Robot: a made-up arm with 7 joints. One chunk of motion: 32 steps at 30 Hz.
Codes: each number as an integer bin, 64 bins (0 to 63) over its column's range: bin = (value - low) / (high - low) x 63, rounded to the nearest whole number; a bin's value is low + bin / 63 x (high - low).
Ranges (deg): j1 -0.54..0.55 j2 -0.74..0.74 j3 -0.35..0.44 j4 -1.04..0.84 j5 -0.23..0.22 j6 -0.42..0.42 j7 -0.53..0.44
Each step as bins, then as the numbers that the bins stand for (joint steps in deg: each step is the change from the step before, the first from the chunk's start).
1 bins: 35 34 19 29 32 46 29
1 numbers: 0.066 0.059 -0.112 -0.175 -0.001 0.193 -0.083
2 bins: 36 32 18 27 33 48 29
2 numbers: 0.083 0.012 -0.124 -0.234 0.006 0.220 -0.083
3 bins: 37 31 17 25 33 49 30
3 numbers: 0.100 -0.012 -0.137 -0.294 0.006 0.233 -0.068
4 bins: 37 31 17 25 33 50 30
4 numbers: 0.100 -0.012 -0.137 -0.294 0.006 0.247 -0.068
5 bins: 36 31 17 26 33 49 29
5 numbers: 0.083 -0.012 -0.137 -0.264 0.006 0.233 -0.083
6 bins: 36 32 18 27 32 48 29
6 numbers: 0.083 0.012 -0.124 -0.234 -0.001 0.220 -0.083
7 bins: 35 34 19 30 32 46 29
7 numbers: 0.066 0.059 -0.112 -0.145 -0.001 0.193 -0.083
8 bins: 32 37 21 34 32 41 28
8 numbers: 0.014 0.129 -0.087 -0.025 -0.001 0.127 -0.099
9 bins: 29 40 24 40 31 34 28
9 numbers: -0.038 0.200 -0.049 0.154 -0.009 0.033 -0.099
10 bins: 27 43 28 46 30 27 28
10 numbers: -0.073 0.270 0.001 0.333 -0.016 -0.060 -0.099
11 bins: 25 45 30 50 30 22 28
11 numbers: -0.107 0.317 0.026 0.452 -0.016 -0.127 -0.099
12 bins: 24 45 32 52 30 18 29
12 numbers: -0.125 0.317 0.051 0.512 -0.016 -0.180 -0.083
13 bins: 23 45 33 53 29 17 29
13 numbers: -0.142 0.317 0.064 0.542 -0.023 -0.193 -0.083
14 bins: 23 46 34 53 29 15 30
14 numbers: -0.142 0.341 0.076 0.542 -0.023 -0.220 -0.068
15 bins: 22 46 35 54 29 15 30
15 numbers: -0.159 0.341 0.089 0.571 -0.023 -0.220 -0.068
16 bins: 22 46 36 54 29 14 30
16 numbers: -0.159 0.341 0.101 0.571 -0.023 -0.233 -0.068
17 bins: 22 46 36 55 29 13 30
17 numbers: -0.159 0.341 0.101 0.601 -0.023 -0.247 -0.068
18 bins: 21 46 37 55 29 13 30
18 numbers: -0.177 0.341 0.114 0.601 -0.023 -0.247 -0.068
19 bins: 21 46 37 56 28 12 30
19 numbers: -0.177 0.341 0.114 0.631 -0.030 -0.260 -0.068
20 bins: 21 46 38 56 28 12 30
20 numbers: -0.177 0.341 0.127 0.631 -0.030 -0.260 -0.068
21 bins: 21 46 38 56 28 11 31
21 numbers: -0.177 0.341 0.127 0.631 -0.030 -0.273 -0.053
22 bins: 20 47 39 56 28 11 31
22 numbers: -0.194 0.364 0.139 0.631 -0.030 -0.273 -0.053
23 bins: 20 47 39 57 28 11 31
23 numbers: -0.194 0.364 0.139 0.661 -0.030 -0.273 -0.053
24 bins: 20 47 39 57 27 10 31
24 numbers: -0.194 0.364 0.139 0.661 -0.037 -0.287 -0.053
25 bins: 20 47 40 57 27 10 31
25 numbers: -0.194 0.364 0.152 0.661 -0.037 -0.287 -0.053
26 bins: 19 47 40 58 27 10 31
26 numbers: -0.211 0.364 0.152 0.691 -0.037 -0.287 -0.053
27 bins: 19 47 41 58 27 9 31
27 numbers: -0.211 0.364 0.164 0.691 -0.037 -0.300 -0.053
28 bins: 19 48 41 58 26 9 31
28 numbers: -0.211 0.388 0.164 0.691 -0.044 -0.300 -0.053
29 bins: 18 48 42 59 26 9 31
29 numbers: -0.229 0.388 0.177 0.721 -0.044 -0.300 -0.053
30 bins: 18 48 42 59 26 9 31
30 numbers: -0.229 0.388 0.177 0.721 -0.044 -0.300 -0.053
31 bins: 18 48 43 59 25 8 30
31 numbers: -0.229 0.388 0.189 0.721 -0.051 -0.313 -0.068
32 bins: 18 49 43 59 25 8 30
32 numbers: -0.229 0.411 0.189 0.721 -0.051 -0.313 -0.068
